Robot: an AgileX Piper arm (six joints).
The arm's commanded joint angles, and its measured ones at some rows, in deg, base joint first. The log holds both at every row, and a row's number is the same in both.
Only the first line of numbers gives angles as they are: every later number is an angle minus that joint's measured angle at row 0.
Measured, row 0:
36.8 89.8 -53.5 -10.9 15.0 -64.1
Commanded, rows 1 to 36:
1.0 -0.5 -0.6 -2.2 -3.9 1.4
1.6 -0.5 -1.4 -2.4 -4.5 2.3
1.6 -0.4 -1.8 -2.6 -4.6 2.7
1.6 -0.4 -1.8 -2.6 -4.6 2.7
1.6 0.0 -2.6 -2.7 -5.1 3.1
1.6 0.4 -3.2 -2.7 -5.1 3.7
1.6 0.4 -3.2 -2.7 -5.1 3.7
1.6 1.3 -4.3 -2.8 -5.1 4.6
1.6 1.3 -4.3 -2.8 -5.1 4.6
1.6 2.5 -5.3 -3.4 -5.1 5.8
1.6 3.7 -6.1 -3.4 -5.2 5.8
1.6 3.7 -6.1 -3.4 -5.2 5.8
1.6 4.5 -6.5 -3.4 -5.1 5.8
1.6 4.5 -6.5 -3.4 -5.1 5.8
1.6 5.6 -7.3 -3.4 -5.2 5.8
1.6 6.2 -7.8 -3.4 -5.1 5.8
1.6 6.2 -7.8 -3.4 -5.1 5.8
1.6 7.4 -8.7 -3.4 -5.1 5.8
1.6 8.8 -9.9 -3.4 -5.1 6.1
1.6 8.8 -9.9 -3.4 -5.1 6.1
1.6 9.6 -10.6 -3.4 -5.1 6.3
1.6 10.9 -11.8 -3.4 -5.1 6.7
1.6 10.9 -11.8 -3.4 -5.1 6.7
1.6 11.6 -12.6 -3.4 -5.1 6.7
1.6 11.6 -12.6 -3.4 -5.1 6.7
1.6 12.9 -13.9 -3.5 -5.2 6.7
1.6 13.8 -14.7 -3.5 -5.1 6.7
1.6 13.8 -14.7 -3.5 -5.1 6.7
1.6 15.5 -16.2 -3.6 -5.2 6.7
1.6 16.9 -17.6 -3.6 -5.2 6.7
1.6 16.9 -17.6 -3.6 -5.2 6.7
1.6 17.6 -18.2 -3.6 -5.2 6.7
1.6 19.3 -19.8 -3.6 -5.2 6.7
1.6 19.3 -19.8 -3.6 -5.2 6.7
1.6 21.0 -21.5 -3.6 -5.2 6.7
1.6 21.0 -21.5 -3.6 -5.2 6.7
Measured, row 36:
1.4 19.1 -19.3 -3.2 -4.6 6.0
